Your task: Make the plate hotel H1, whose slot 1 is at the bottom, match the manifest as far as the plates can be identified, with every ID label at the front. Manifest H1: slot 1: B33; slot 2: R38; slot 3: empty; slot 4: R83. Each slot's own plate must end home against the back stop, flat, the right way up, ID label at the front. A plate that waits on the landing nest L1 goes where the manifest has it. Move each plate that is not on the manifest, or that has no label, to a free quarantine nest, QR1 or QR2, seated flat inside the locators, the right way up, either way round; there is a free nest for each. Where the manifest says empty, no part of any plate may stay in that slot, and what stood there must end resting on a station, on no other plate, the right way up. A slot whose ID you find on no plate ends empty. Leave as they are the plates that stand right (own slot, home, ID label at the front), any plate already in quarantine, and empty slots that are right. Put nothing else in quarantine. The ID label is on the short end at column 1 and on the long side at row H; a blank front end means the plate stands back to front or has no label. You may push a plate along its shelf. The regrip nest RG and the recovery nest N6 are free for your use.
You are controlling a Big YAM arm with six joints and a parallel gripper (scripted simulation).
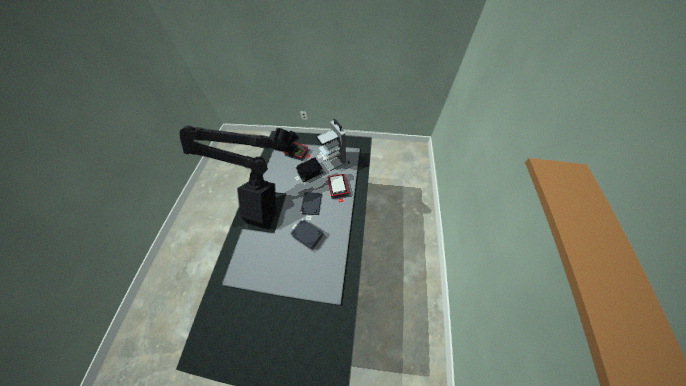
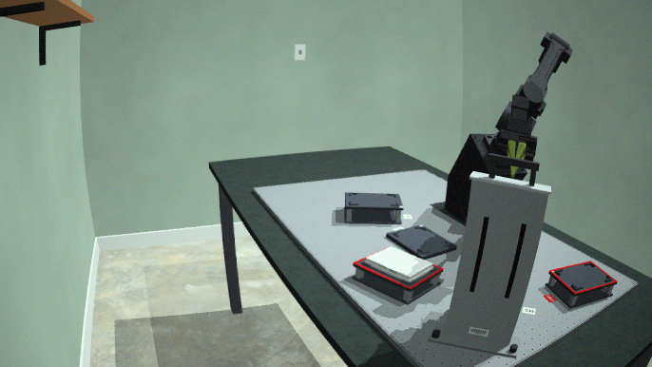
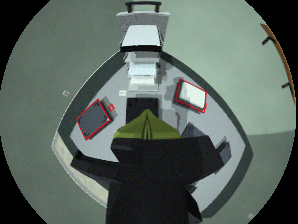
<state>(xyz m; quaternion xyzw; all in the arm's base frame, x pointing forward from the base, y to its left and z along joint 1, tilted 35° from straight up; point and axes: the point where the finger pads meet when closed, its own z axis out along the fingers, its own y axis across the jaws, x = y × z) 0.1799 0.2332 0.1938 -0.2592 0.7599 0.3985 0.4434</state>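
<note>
Right now my hand is 12 cm short of the plate, 16 cm to the right of it and 10 cm above it. Round my hand: N6 label: 14 cm ahead, 33 cm to the right, 25 cm below; plate hotel H1: 17 cm ahead, 21 cm to the left, 10 cm below.
</note>
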